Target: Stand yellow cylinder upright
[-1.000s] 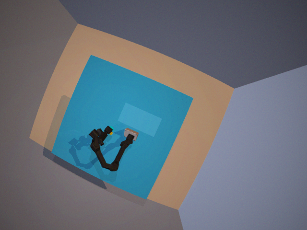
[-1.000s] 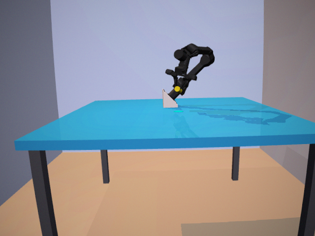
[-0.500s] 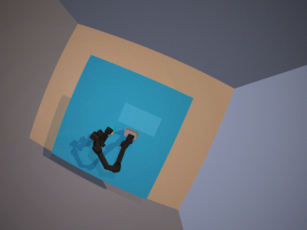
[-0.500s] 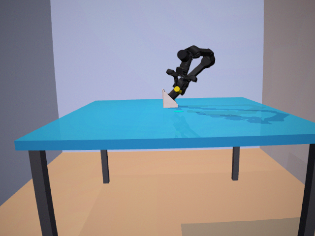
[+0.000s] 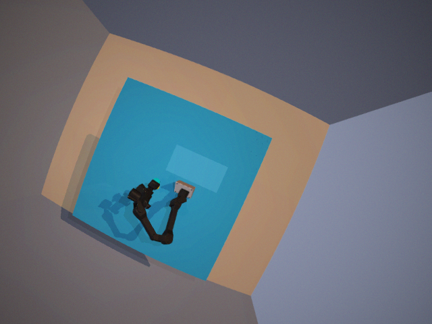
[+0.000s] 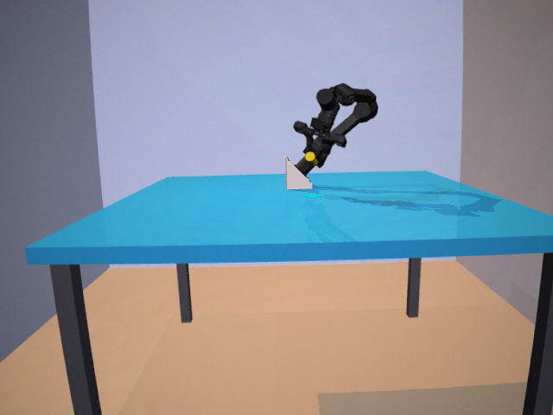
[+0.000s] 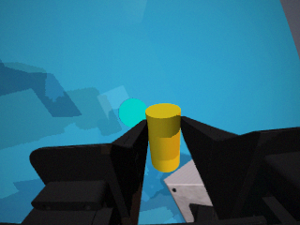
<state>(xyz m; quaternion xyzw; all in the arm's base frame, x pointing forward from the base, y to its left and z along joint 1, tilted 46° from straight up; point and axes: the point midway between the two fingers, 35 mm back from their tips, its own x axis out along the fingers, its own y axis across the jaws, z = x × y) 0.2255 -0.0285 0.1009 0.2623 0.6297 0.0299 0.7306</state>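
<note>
Right now the yellow cylinder is 2 cm behind my gripper tip and 1 cm below it. From my gripper tip the other things lie so: cyan circle 13 cm below, 1 cm to the left, 1 cm ahead.
</note>
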